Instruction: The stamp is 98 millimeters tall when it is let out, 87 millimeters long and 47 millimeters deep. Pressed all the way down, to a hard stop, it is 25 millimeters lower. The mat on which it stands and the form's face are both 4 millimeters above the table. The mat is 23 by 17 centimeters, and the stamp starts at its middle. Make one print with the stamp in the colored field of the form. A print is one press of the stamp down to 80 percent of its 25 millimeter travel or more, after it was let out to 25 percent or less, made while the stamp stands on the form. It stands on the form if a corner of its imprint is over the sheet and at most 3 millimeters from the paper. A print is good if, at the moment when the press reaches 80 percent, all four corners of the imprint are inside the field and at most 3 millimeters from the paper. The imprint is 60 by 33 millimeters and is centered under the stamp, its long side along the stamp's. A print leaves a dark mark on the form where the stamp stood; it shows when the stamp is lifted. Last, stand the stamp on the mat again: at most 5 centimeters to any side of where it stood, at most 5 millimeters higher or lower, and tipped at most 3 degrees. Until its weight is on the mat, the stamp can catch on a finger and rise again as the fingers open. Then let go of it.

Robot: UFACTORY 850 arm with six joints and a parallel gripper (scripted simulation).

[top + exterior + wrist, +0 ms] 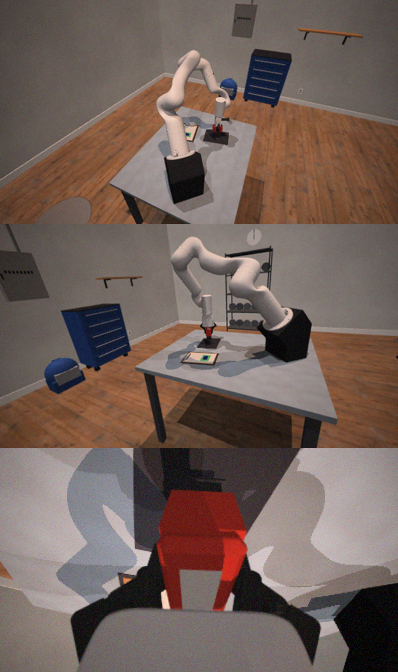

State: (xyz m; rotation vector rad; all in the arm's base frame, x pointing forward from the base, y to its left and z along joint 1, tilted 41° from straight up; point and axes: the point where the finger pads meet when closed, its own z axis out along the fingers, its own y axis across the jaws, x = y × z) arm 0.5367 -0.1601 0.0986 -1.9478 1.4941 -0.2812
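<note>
My gripper is now 11 cm above the mat. Round my hand: clipboard: 2 cm behind, 29 cm to the left, 10 cm below; stamp base: 5 cm below; red stamp: 2 cm below.
</note>
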